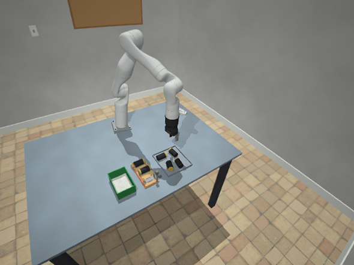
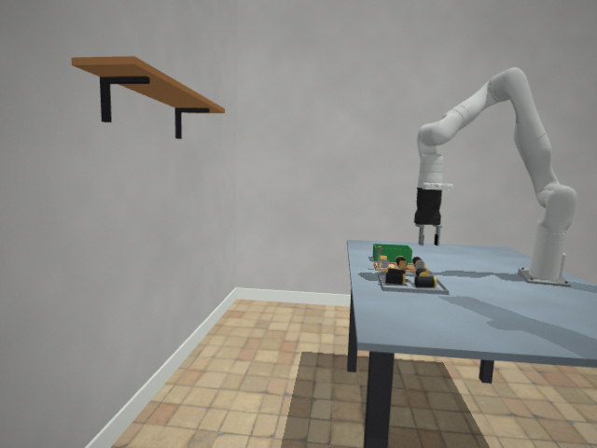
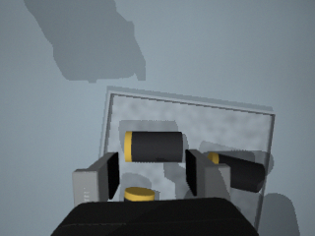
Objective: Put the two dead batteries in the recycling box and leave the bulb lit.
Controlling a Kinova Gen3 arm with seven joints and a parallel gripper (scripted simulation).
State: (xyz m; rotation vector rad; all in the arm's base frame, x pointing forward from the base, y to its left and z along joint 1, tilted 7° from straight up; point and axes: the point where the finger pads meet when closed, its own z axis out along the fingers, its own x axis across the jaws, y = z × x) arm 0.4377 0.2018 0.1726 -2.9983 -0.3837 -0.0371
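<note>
Right now my hand is 4 cm short of the grey tray, 3 cm to the left of it and 15 cm above it. Round my hand: green recycling box (9 cm ahead, 37 cm to the right, 14 cm below).
</note>
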